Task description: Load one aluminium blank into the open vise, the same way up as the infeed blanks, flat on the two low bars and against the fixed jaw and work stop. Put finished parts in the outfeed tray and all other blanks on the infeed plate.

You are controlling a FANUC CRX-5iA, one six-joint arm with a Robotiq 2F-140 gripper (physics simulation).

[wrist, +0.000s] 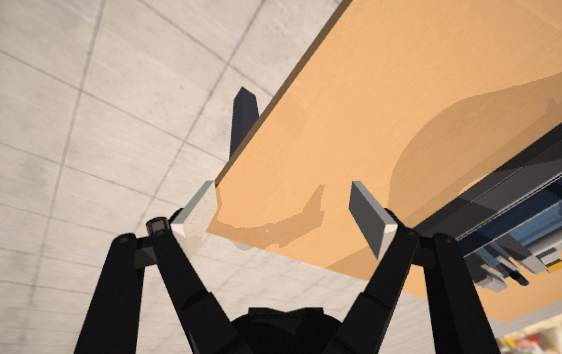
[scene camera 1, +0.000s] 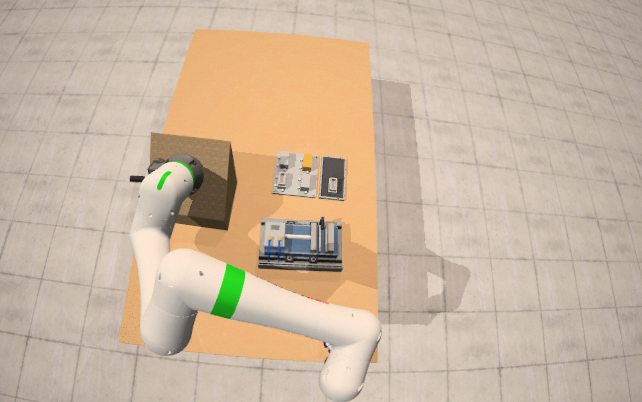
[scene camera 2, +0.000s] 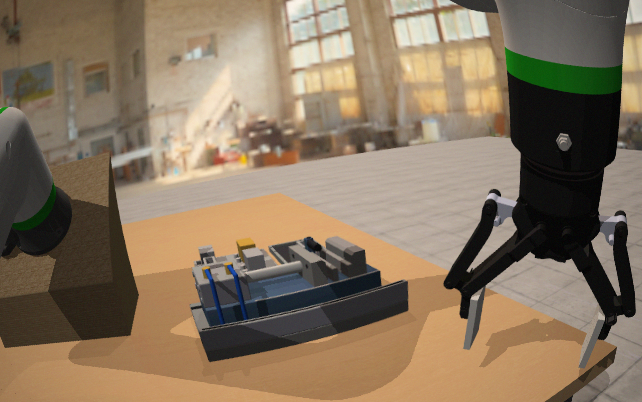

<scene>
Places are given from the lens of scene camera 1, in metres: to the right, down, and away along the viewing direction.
outfeed tray [scene camera 1: 331,167]: 0.04, -0.14, 1.59
infeed plate [scene camera 1: 293,172]: -0.11, -0.11, 1.56
</scene>
